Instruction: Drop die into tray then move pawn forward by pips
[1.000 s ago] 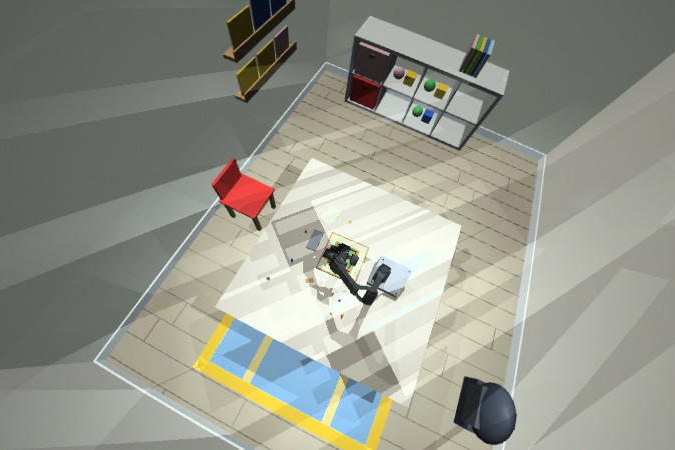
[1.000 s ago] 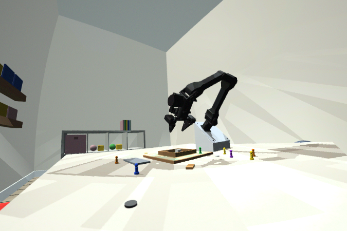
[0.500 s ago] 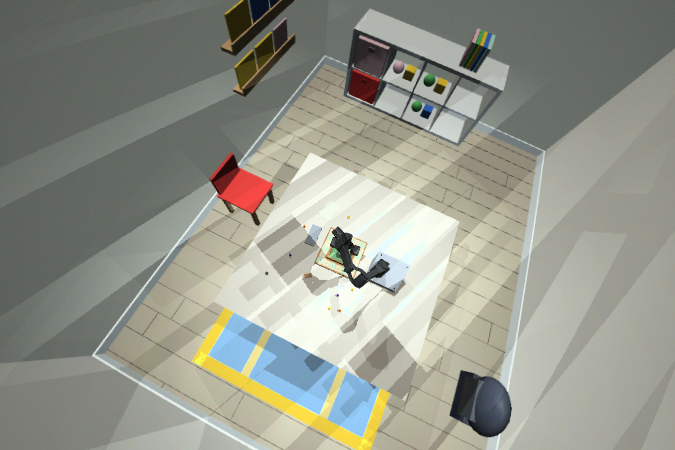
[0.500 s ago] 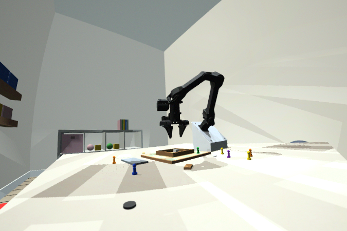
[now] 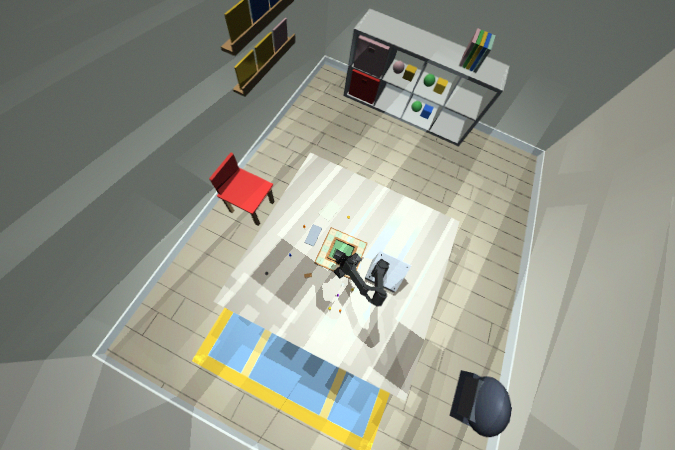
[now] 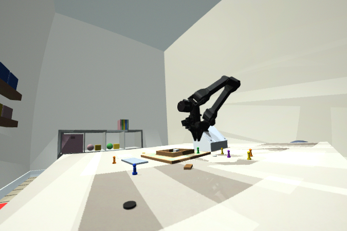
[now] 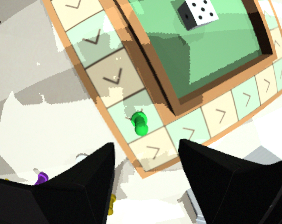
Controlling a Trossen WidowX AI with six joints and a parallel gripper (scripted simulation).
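Now: the green pawn 50 mm below my gripper tip. The rest, counted from my gripper tip: white die: 80 mm ahead, 90 mm to the right, 50 mm below; purple pawn: 40 mm behind, 160 mm to the left, 60 mm below; green tray floor: 80 mm ahead, 100 mm to the right, 70 mm below.
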